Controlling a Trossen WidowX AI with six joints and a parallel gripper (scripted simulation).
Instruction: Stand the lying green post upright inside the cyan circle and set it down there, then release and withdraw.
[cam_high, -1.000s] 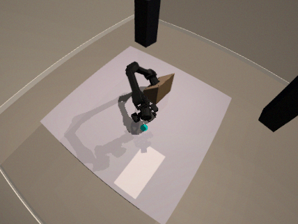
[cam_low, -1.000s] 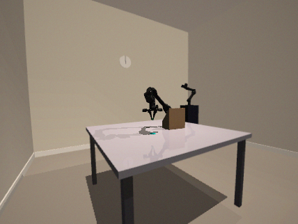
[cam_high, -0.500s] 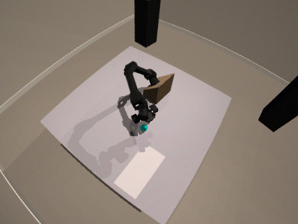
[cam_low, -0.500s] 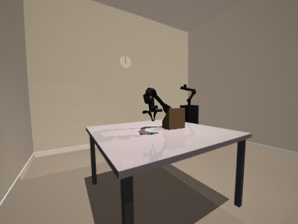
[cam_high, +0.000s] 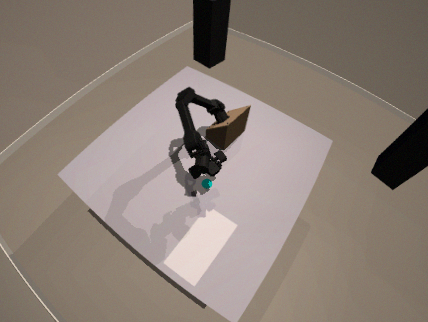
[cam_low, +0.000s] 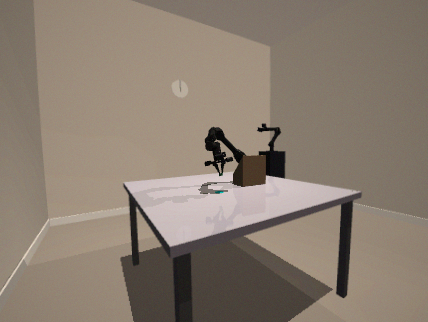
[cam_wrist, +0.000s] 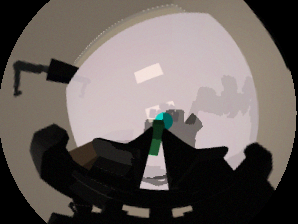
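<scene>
My gripper tip is 12 cm above the cyan circle, 1 cm to the left of it and 1 cm short of it. Also, from my gripper tip: green post (2 cm to the right, 1 cm behind).
</scene>
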